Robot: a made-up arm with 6 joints.
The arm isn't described. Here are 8 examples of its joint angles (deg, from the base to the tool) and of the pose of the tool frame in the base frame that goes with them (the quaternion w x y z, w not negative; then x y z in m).
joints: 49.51 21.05 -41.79 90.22 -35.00 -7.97
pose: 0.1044 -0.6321 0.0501 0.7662 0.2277 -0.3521 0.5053
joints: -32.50 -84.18 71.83 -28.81 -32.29 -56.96
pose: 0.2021 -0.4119 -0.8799 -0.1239 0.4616 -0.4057 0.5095
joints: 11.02 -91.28 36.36 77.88 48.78 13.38
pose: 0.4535 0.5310 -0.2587 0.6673 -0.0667 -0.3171 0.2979
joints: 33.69 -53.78 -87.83 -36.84 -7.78 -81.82
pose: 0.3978 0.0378 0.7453 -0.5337 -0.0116 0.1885 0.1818
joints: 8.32 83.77 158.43 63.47 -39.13 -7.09
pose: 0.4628 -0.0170 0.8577 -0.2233 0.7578 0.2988 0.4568
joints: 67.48 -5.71 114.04 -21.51 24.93 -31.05
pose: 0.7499 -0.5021 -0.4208 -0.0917 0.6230 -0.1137 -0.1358
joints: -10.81 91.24 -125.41 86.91 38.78 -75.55
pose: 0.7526 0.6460 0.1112 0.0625 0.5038 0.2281 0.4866
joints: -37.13 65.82 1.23 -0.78 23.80 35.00
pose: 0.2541 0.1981 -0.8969 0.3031 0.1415 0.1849 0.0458
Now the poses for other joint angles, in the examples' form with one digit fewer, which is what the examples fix.
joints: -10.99 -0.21 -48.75 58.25 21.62 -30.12
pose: 0.115 0.386 -0.890 -0.216 0.082 0.037 0.637
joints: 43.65 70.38 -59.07 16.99 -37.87 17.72
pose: 0.480 0.848 -0.105 -0.197 0.026 -0.178 0.597
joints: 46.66 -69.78 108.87 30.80 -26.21 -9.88
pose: 0.052 -0.783 -0.171 -0.596 0.231 -0.419 -0.196
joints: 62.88 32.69 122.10 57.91 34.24 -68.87
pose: 0.392 -0.731 -0.531 -0.175 0.657 -0.209 0.317
